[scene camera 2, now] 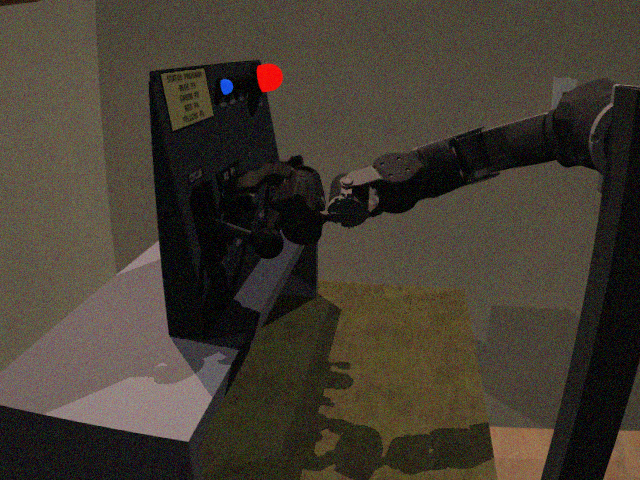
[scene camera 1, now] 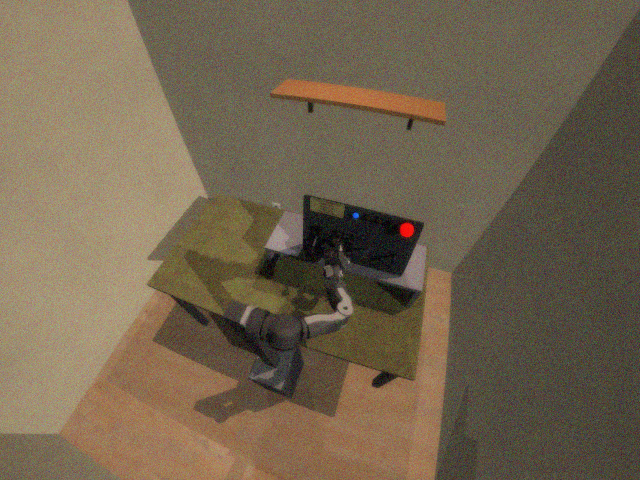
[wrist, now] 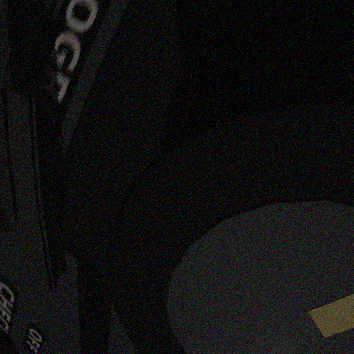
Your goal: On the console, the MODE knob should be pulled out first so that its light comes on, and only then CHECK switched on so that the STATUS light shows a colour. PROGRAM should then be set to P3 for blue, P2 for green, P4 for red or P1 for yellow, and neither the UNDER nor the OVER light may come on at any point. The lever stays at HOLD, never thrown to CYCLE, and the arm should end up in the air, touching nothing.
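Note:
The dark console (scene camera 1: 382, 250) (scene camera 2: 237, 139) stands upright, its small light (scene camera 1: 355, 215) (scene camera 2: 226, 86) blue. A large red light (scene camera 1: 406, 229) (scene camera 2: 269, 77) glows at its upper right; its label is unreadable. The PROGRAM knob (wrist: 240, 280) shows a grey round face and yellow pointer (wrist: 334, 316) in the wrist view; its number is out of sight. My gripper (scene camera 1: 336, 241) (scene camera 2: 235, 193) is at the panel, its fingers partly closed around the PROGRAM knob. The lever's black ball (scene camera 2: 267, 243) sticks out beside and below my gripper. CHECK (wrist: 6, 306) and OFF (wrist: 34, 339) labels show; MODE is hidden.
The yellow chart (scene camera 1: 326, 207) (scene camera 2: 187, 98) is on the console's upper left. The console stands on a pale raised stand (scene camera 1: 283, 235) (scene camera 2: 98, 351) on the green table (scene camera 1: 382, 330) (scene camera 2: 403, 335). An orange shelf (scene camera 1: 361, 98) is on the wall above.

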